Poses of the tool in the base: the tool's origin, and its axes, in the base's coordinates. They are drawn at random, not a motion.
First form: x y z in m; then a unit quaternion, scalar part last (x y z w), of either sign.
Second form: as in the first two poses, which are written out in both.
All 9 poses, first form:
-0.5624, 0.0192, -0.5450, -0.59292, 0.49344, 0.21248, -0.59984
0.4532, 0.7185, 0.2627, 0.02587, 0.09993, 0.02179, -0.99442
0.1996, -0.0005, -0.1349, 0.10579, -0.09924, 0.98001, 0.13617
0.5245, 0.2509, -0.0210, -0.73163, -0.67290, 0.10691, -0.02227
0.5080, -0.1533, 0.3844, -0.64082, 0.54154, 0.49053, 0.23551
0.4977, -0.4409, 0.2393, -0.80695, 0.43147, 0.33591, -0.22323
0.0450, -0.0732, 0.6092, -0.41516, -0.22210, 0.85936, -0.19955
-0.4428, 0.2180, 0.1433, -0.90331, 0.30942, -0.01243, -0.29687
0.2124, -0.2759, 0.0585, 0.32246, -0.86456, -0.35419, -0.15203
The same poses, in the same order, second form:
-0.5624, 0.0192, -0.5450, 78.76, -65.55, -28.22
0.4532, 0.7185, 0.2627, -2.97, -11.47, -2.50
0.1996, -0.0005, -0.1349, 17.55, -16.46, 162.58
0.5245, 0.2509, -0.0210, 129.86, 119.43, -18.98
0.5080, -0.1533, 0.3844, -100.72, 85.12, 77.10
0.4977, -0.4409, 0.2393, 127.65, -68.26, -53.14
0.0450, -0.0732, 0.6092, 66.51, 35.58, -137.67
-0.4428, 0.2180, 0.1433, 137.60, -47.13, 1.89
0.2124, -0.2759, 0.0585, -53.02, 142.15, 58.24

